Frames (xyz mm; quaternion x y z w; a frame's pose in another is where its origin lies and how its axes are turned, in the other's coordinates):
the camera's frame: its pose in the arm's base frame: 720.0 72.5 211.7 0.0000 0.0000 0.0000 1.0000
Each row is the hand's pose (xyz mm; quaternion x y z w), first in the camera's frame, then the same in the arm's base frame.
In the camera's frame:
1: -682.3 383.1 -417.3 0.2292 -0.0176 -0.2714 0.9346
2: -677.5 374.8 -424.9 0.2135 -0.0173 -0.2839 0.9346
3: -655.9 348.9 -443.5 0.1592 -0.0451 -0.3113 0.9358
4: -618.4 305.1 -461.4 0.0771 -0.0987 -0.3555 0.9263
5: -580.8 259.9 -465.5 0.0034 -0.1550 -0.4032 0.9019
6: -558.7 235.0 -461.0 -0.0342 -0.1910 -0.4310 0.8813
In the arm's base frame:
1: 37.7 455.6 -205.6 0.2292 -0.0176 -0.2714 0.9346
2: 42.5 447.3 -213.2 0.2135 -0.0173 -0.2839 0.9346
3: 64.1 421.4 -231.8 0.1592 -0.0451 -0.3113 0.9358
4: 101.6 377.6 -249.7 0.0771 -0.0987 -0.3555 0.9263
5: 139.2 332.4 -253.8 0.0034 -0.1550 -0.4032 0.9019
6: 161.3 307.5 -249.3 -0.0342 -0.1910 -0.4310 0.8813

